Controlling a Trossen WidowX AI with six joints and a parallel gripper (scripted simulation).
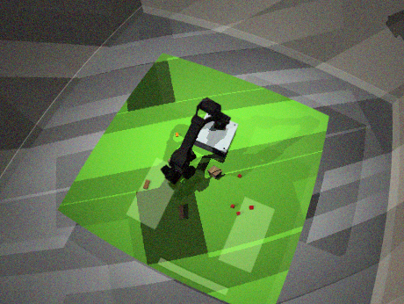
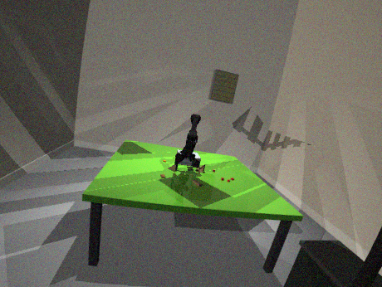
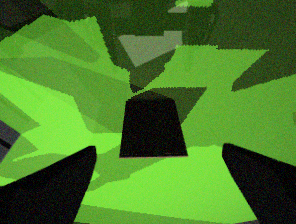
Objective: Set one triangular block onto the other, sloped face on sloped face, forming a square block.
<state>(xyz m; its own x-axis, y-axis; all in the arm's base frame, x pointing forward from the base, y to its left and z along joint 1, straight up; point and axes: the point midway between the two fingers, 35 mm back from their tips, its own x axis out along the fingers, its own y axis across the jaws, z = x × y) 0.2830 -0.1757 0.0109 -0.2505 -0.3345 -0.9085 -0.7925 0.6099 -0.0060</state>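
The small orange piece is 190 mm behind my gripper tip, 50 mm to the right of it and 50 mm below it.
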